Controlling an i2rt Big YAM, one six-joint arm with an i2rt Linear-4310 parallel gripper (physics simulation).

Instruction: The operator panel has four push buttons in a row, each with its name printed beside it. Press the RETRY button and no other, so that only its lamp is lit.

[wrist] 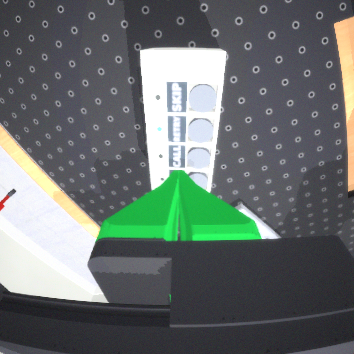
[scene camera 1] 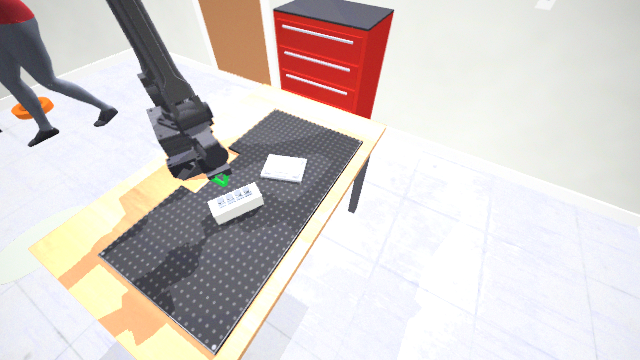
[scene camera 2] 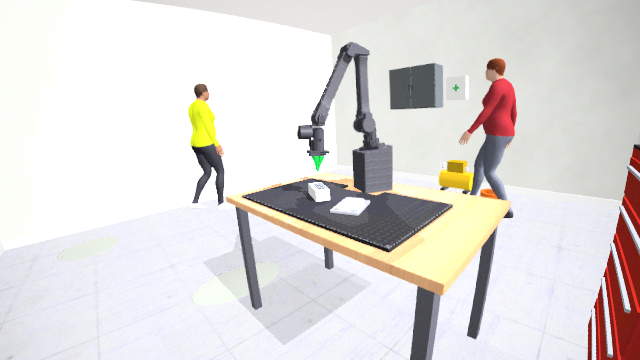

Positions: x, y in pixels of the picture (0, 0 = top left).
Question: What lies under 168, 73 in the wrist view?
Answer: A white operator panel.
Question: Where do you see a white operator panel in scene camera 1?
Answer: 229, 209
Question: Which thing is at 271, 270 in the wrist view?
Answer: The gripper.
